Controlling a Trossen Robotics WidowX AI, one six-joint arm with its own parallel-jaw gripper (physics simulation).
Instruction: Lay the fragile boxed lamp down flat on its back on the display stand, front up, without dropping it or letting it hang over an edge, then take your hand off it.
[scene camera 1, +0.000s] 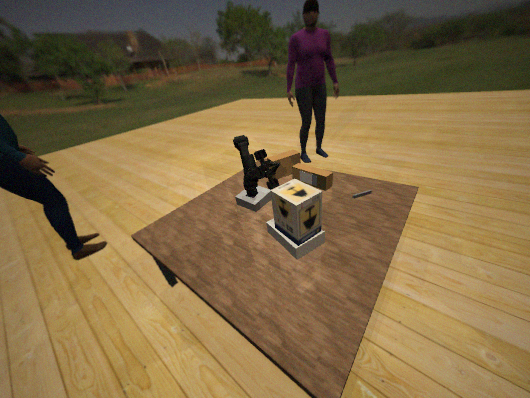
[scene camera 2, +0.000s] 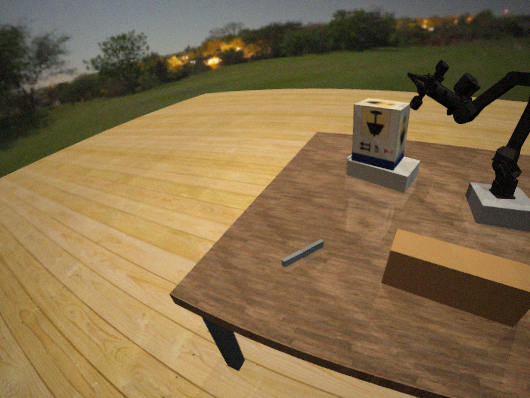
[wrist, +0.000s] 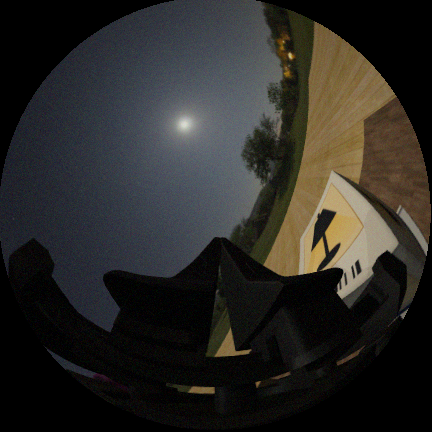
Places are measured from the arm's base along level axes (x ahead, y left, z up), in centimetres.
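Pixels of known places: gripper, fingertip midpoint: (scene camera 1: 279, 163) (scene camera 2: 407, 73) (wrist: 218, 242); arm's base at its link origin: (scene camera 1: 252, 194) (scene camera 2: 501, 194).
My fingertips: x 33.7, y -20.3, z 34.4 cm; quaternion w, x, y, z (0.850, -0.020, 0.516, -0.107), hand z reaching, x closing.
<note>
Ahead of a thing's pixels: the offset from my fingertips to its top centre. Level surfaces: height alone.
The boxed lamp {dx +7.7, dy -1.9, dz -11.4 cm} (scene camera 1: 298, 214) (scene camera 2: 377, 131) (wrist: 340, 227), a white and yellow carton with black lamp pictures and a dark blue lower band, stands upright on the low grey-white display stand (scene camera 1: 311, 245) (scene camera 2: 376, 175). My black gripper (scene camera 1: 278, 164) (scene camera 2: 410, 75) (wrist: 218, 242) is shut and empty, its fingertips together. It hangs above the level of the box's top, on the arm's side of the box. In the wrist view the box shows at the right, partly behind the gripper's dark parts. Contact between the gripper's lower parts and the box cannot be told.
The brown table {dz -41.0 cm} (scene camera 1: 225, 245) (scene camera 2: 260, 280) also carries a long cardboard box {dx -5.4, dy +57.3, dz -30.0 cm} (scene camera 1: 320, 179) (scene camera 2: 460, 272), another cardboard box {dx -31.3, dy +66.4, dz -25.0 cm} (scene camera 1: 288, 161), a thin grey bar {dx +30.5, dy +50.1, dz -38.8 cm} (scene camera 1: 362, 194) (scene camera 2: 303, 253) and the arm's pale base block (scene camera 1: 250, 201) (scene camera 2: 492, 207). Two people stand beyond the table.
</note>
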